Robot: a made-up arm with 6 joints.
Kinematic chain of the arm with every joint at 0, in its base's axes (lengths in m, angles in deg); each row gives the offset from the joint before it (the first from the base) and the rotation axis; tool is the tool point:
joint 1: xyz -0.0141 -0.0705 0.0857 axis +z
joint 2: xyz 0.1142 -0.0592 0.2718 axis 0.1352 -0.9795 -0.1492
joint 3: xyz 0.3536 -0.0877 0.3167 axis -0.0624 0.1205 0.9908
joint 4: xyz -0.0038 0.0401 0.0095 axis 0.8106 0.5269 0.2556
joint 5: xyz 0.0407 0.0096 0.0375 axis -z
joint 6: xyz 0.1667 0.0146 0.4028 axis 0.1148 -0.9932 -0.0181
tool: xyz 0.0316 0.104 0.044
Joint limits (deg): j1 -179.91..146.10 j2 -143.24..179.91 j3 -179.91..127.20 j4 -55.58..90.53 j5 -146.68..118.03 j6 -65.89..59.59
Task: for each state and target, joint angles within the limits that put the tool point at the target. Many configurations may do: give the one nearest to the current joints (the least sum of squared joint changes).
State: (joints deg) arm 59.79 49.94 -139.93 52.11 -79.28 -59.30
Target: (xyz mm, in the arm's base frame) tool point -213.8 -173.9 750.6
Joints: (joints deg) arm 42.28 42.86 -163.61 86.05 -100.18 -58.46
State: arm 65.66 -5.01 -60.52 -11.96 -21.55 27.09
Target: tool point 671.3 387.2 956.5
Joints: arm 60.97 -26.34 -89.69 30.34 -2.72 29.55
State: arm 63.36 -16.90 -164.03 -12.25 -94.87 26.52
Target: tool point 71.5 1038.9 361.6
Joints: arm 86.08 -60.70 -156.56 -7.31 -103.86 27.48
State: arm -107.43 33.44 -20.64 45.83 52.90 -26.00
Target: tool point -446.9 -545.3 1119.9
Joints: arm -87.31 46.71 1.43 71.16 57.97 -38.32
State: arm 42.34 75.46 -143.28 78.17 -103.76 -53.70
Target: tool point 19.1 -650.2 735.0
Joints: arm 70.46 67.31 -124.08 53.42 -84.06 -52.42
